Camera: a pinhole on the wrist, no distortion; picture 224 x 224 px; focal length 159.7 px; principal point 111.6 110.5 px. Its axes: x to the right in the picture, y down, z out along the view. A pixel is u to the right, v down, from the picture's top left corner.
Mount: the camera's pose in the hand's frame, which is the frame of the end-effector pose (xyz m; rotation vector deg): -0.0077 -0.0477 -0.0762 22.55 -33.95 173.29
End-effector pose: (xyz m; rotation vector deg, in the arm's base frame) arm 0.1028 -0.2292 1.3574 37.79 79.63 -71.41
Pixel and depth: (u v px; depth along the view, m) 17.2 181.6 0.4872
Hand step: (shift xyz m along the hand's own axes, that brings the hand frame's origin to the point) 0.3700 -0.4275 0.2075
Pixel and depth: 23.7 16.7 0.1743
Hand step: 0.1353 -0.0169 0.0931
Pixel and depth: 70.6 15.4 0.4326
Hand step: 0.2246 0.0302 0.3774
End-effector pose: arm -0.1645 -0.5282 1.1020 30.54 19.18 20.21
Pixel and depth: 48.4 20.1 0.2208
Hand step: 0.1400 -0.0135 0.1452
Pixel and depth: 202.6 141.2 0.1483
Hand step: -0.0562 -0.1311 0.0675
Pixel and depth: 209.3 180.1 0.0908
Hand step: -0.0429 -0.1193 0.0046
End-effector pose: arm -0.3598 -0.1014 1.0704 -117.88 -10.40 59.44
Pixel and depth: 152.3 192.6 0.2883
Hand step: -0.0217 -0.2944 0.1461
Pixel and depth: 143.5 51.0 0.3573
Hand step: 0.0199 -0.0596 0.3105
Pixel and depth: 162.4 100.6 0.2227
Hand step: -0.0217 -0.1196 0.1462
